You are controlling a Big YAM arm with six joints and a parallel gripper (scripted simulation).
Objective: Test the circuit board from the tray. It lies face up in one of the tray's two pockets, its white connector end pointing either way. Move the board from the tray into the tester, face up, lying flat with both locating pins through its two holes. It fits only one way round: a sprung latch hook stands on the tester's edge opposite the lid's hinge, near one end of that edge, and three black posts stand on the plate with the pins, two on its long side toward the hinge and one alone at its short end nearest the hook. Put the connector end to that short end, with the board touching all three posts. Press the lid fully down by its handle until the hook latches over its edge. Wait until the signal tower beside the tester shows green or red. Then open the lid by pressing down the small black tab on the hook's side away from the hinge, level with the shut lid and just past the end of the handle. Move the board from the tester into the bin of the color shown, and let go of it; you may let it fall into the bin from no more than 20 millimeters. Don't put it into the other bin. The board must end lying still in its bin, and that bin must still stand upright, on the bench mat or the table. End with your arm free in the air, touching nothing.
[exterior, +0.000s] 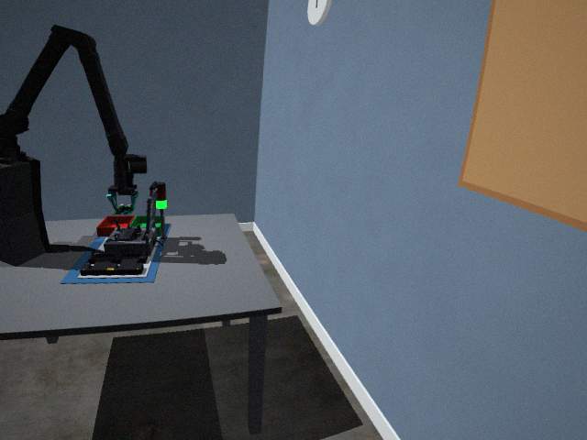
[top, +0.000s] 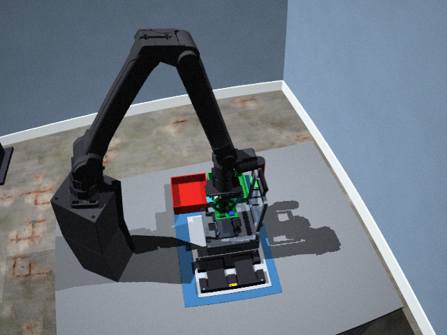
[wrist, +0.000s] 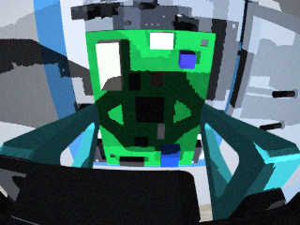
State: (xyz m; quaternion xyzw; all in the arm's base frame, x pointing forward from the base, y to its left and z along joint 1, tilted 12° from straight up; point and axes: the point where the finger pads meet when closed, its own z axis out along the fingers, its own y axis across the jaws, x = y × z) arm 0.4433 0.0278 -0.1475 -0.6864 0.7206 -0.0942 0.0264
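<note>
Right now the green bin is 20 cm to the left of my hand, 16 cm below it and 6 cm ahead of it. The rest, counted from my hand: green circuit board: right at my hand; then black latch hook: 9 cm below, 6 cm to the left, 6 cm behind; then clear lid: 11 cm ahead, 1 cm to the right, 1 cm above.
</note>
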